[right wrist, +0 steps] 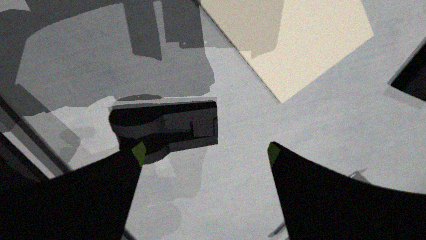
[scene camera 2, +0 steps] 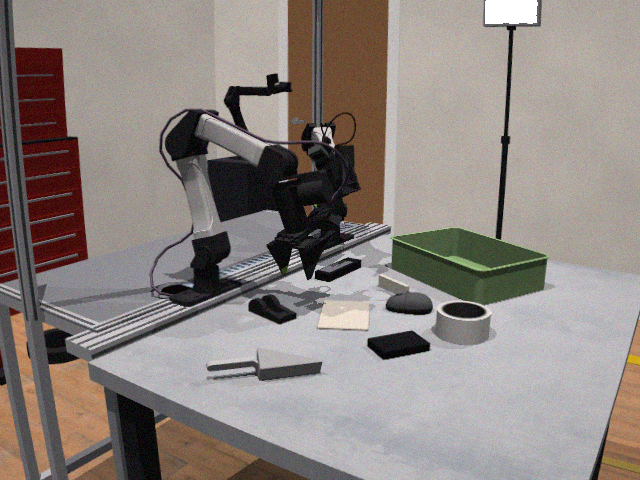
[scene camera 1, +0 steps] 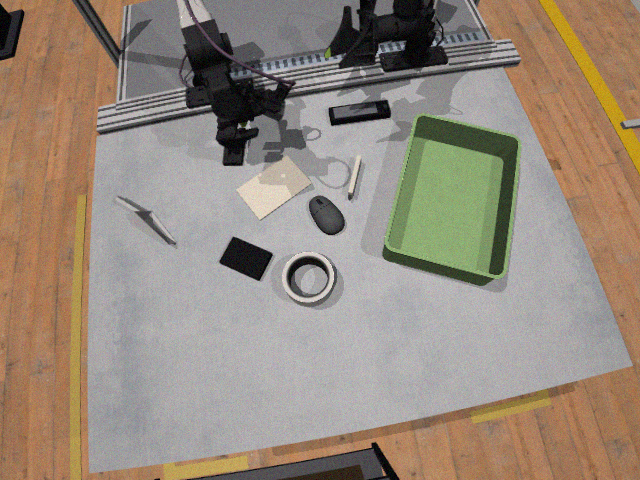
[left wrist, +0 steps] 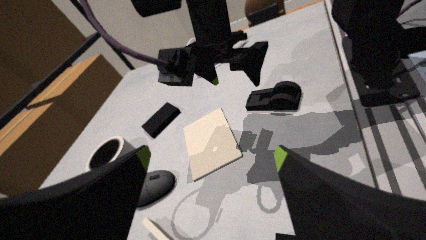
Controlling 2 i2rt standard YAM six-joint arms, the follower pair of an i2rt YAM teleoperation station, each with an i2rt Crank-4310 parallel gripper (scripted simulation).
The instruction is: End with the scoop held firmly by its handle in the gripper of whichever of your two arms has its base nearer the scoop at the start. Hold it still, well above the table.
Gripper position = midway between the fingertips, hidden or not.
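In the right wrist view a green bin is out of frame, and in the left wrist view the bin is out of frame too, though I see it in scene camera 1 (456, 194) and in scene camera 2 (474, 251). A tape roll is out of frame in the right wrist view, while the left wrist view (116, 146), scene camera 1 (305, 258) and scene camera 2 (459, 322) show the roll. A mouse is out of frame in the right wrist view as well; I see the mouse in scene camera 1 (329, 219), in scene camera 2 and in the left wrist view. On the mouse, (left wrist: 159, 183) and (scene camera 2: 395, 294) are the same spot. A cream pad is visible in the left wrist view (210, 143), in the right wrist view (287, 52), in scene camera 1 and in scene camera 2. On the cream pad, (scene camera 1: 267, 191) and (scene camera 2: 345, 317) are the same spot. As for my right gripper, I see it in scene camera 1 (241, 140), in scene camera 2 (296, 276), in the left wrist view (236, 85) and in the right wrist view (206, 144).
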